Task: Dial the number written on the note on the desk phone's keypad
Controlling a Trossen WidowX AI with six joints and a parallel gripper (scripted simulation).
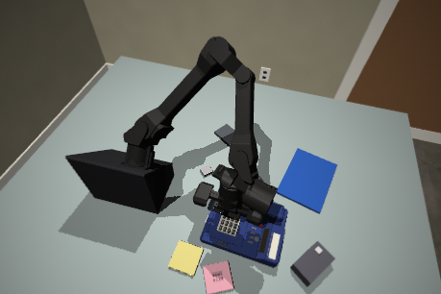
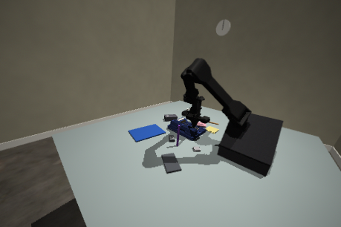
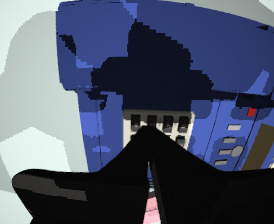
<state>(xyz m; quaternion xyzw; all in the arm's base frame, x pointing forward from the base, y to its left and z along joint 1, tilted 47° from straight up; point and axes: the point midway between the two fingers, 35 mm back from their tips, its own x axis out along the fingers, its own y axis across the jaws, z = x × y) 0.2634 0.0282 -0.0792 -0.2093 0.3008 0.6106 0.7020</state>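
Now: hand 6 cm short of the dark blue desk phone, 1 cm to the left of it and 5 cm above it. Round my hand: handset: 6 cm ahead, 5 cm to the left, 3 cm below; small grey item: 10 cm behind, 16 cm to the left, 7 cm below; purple pen: 1 cm ahead, 19 cm to the left, 1 cm below.
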